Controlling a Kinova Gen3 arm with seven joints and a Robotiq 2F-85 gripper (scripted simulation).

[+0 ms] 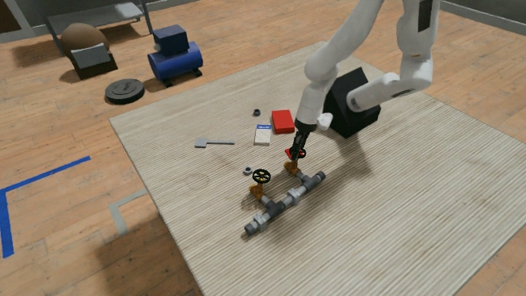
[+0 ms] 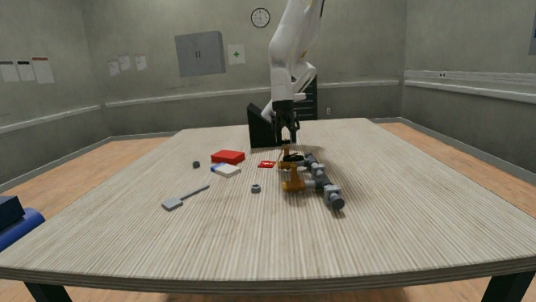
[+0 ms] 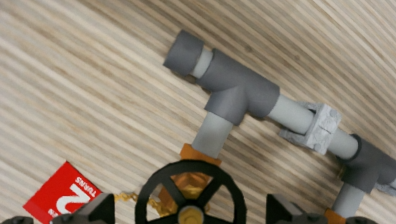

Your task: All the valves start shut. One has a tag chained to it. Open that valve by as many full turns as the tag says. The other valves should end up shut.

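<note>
The red tag is 100 mm below my hand, 80 mm to the right of it and 70 mm behind it. Round my hand: nut: 130 mm ahead, 120 mm to the right, 100 mm below; red box: 230 mm to the right, 150 mm behind, 90 mm below; grey flat tool: 340 mm to the right, 150 mm ahead, 100 mm below.
</note>
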